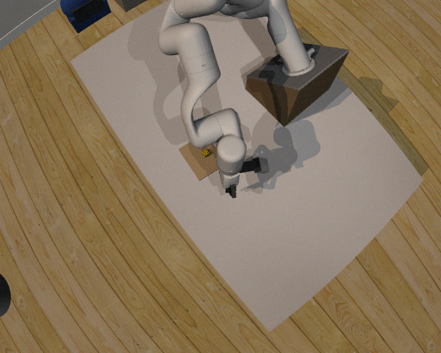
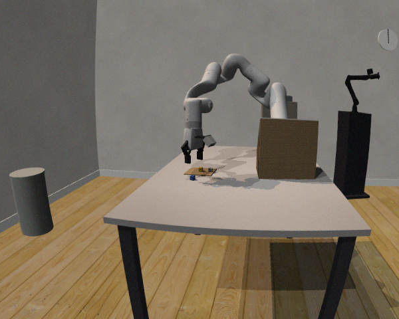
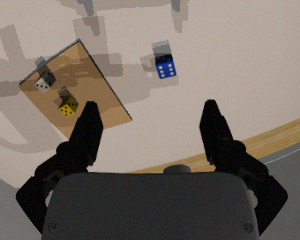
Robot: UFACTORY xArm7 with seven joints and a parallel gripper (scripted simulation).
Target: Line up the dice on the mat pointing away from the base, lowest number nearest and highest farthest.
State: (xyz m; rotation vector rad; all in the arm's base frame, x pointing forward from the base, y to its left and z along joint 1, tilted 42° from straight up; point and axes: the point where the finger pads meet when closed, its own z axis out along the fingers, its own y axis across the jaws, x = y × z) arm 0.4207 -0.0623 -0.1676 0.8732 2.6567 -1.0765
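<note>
Right now my hand is 10 mm short of the blue die, 20 mm to the right of it and 90 mm above it. From my hand the other things lie so: yellow die 30 mm behind, 130 mm to the right, 80 mm below; then brown mat 30 mm behind, 130 mm to the right, 90 mm below; then white die 80 mm behind, 120 mm to the right, 80 mm below.
</note>
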